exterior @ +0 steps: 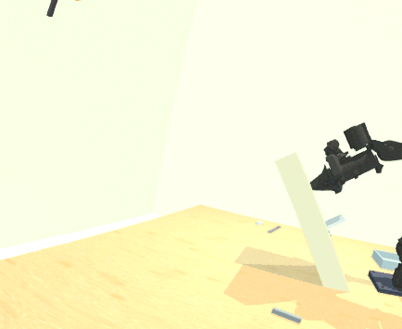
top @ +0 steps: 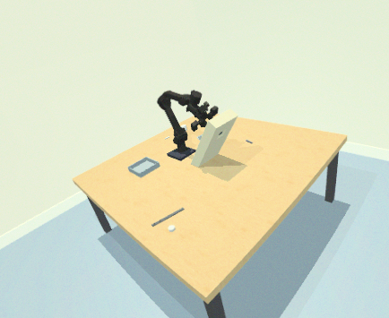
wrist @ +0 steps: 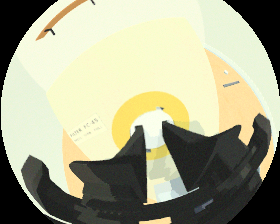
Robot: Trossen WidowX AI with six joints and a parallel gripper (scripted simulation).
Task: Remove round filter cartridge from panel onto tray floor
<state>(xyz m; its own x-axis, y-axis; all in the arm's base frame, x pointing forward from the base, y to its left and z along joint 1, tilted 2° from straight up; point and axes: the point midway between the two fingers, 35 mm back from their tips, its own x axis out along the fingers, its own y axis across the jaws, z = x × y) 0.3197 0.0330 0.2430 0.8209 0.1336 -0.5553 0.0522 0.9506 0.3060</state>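
Right now my gripper tip is 10 mm short of the round white filter cartridge and 10 mm above it. The rest, counted from my gripper tip: short grey bar: 300 mm to the left, 230 mm below, 60 mm behind; then cream service panel: 80 mm below, 40 mm behind; then grey-blue tray: 370 mm behind, 330 mm to the right, 220 mm below.
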